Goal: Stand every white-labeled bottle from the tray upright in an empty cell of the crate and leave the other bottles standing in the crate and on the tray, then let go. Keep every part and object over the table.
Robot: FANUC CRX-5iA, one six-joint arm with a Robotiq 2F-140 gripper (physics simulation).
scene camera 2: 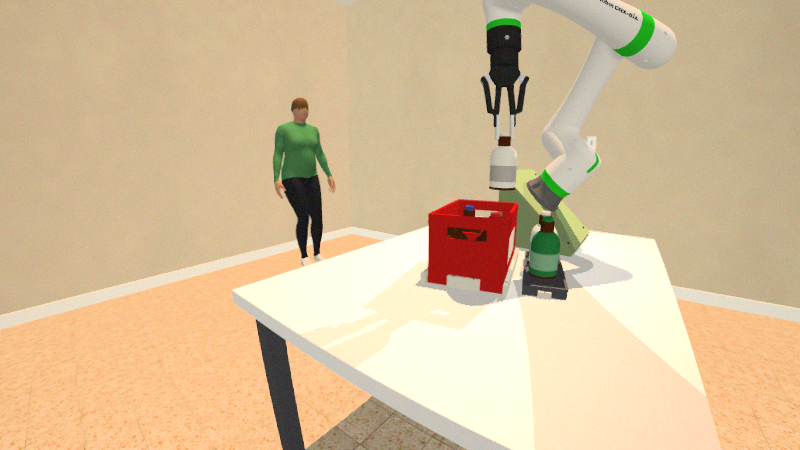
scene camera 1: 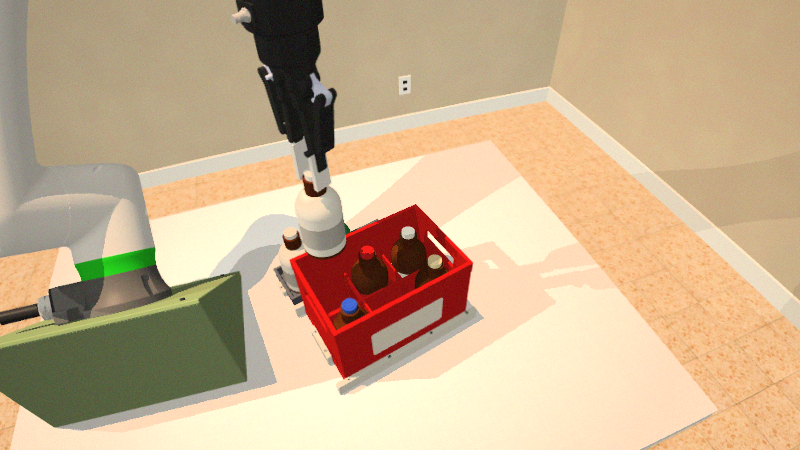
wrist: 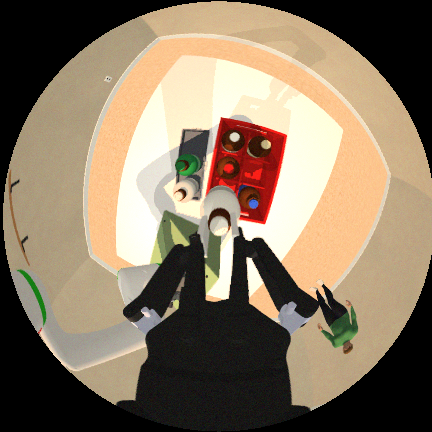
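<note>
My gripper is shut on the neck of a white bottle with a grey band, held upright above the red crate. In the wrist view it covers a corner cell. Four cells hold brown bottles capped blue, red, white and cream. The cell beside red is empty. Another white bottle and a green bottle stand on the dark tray.
The tray stands close alongside the crate. The green wedge-shaped robot base stands near the crate's blue-capped end. A person in a green top stands on the floor beyond the table.
</note>
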